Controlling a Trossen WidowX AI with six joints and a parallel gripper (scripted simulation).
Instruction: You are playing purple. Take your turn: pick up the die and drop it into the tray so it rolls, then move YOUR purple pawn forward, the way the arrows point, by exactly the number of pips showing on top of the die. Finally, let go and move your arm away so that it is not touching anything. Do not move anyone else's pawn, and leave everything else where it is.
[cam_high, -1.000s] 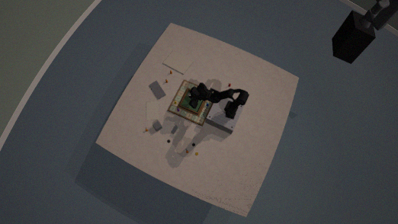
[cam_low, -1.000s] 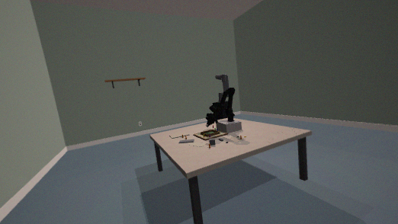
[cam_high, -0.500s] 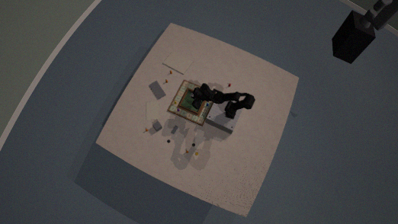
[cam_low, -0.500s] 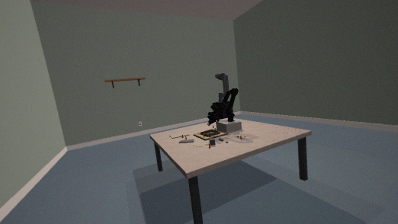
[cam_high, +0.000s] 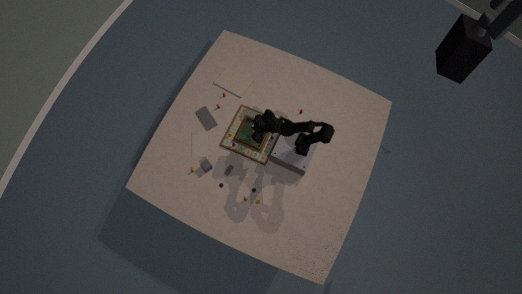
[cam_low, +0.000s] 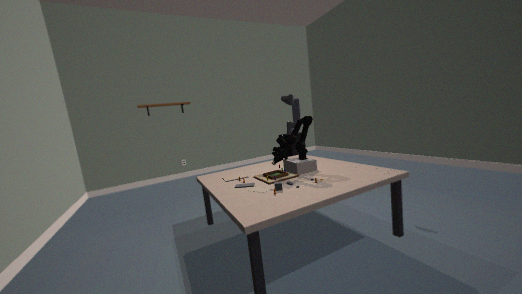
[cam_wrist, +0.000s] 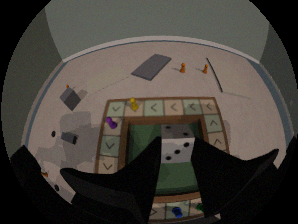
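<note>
Right now the die is right at my gripper tip. Round my gripper tip: green tray (110 mm below); purple pawn (80 mm ahead, 100 mm to the left, 90 mm below); yellow pawn (120 mm ahead, 50 mm to the left, 90 mm below).
</note>
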